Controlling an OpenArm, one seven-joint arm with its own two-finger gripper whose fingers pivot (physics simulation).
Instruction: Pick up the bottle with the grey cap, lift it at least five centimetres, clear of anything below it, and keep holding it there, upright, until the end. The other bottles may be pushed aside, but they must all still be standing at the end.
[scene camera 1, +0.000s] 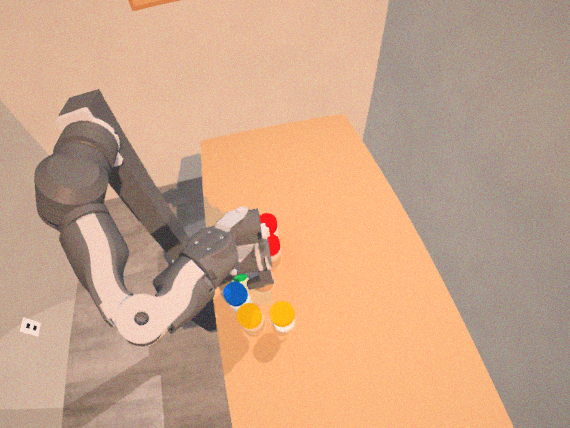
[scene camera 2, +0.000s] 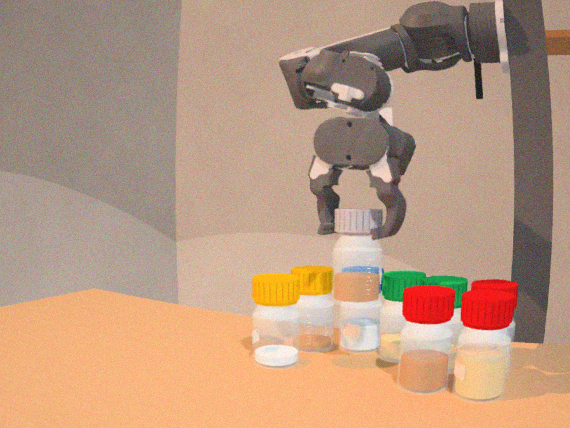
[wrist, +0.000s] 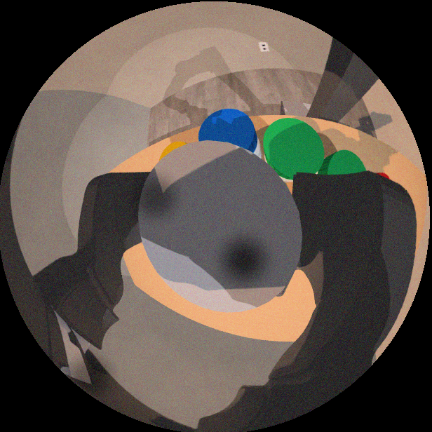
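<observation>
The bottle with the grey cap (scene camera 2: 357, 260) (wrist: 220, 225) hangs upright in the air in the scene camera 2 view, with brown contents. Its base is at about the height of the other bottles' caps, with a visible gap to the table. My gripper (scene camera 2: 355, 231) (wrist: 226, 227) (scene camera 1: 262, 252) is shut on its grey cap, one finger on each side. The wrist view looks down on the cap top, which hides the body. In the scene camera 1 view the gripper mostly hides the bottle. A blue-capped bottle (scene camera 1: 235, 293) (scene camera 2: 367, 335) (wrist: 227, 131) stands behind it, partly seen through it.
Two yellow-capped bottles (scene camera 1: 249, 316) (scene camera 2: 276, 290), two green-capped bottles (scene camera 2: 402, 285) (wrist: 293, 149) and several red-capped bottles (scene camera 1: 268, 223) (scene camera 2: 428, 304) stand upright on the table (scene camera 1: 350, 250) (scene camera 2: 125, 360). The table's near-arm edge runs beside the blue-capped bottle.
</observation>
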